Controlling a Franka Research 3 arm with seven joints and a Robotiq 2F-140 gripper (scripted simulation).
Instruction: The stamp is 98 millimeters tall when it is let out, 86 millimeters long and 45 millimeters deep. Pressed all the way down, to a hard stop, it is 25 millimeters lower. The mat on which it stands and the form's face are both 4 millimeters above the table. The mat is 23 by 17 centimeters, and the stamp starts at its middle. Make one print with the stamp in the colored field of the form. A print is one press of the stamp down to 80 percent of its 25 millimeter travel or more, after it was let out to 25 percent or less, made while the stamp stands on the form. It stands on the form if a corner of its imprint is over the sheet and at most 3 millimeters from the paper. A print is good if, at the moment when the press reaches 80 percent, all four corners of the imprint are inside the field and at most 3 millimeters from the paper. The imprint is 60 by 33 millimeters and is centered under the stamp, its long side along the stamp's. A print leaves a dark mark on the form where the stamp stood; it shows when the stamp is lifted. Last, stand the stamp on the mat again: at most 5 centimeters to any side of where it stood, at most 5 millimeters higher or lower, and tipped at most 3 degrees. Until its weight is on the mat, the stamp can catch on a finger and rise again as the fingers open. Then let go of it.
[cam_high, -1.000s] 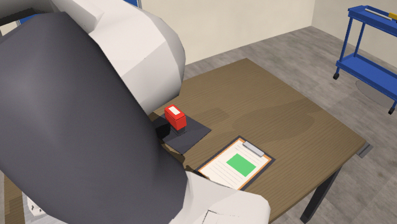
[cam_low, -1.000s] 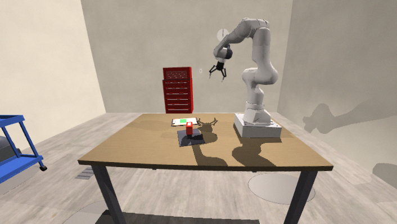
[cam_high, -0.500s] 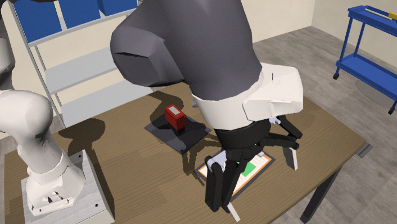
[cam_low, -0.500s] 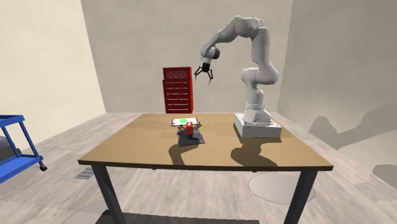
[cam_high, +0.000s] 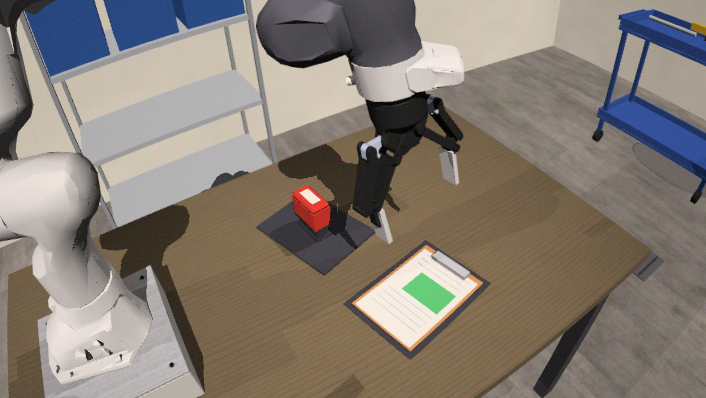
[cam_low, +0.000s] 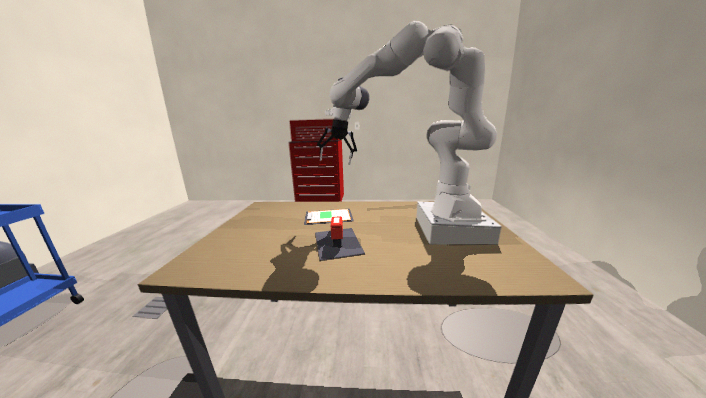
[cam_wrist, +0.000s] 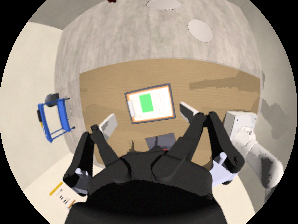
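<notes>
Right now the red stamp is 320 mm to the left of my hand, 240 mm below it and 40 mm behind it. Also, from my hand: dark grey mat: 320 mm to the left, 290 mm below, 40 mm behind; form: 290 mm below, 60 mm ahead, 40 mm to the left.
</notes>
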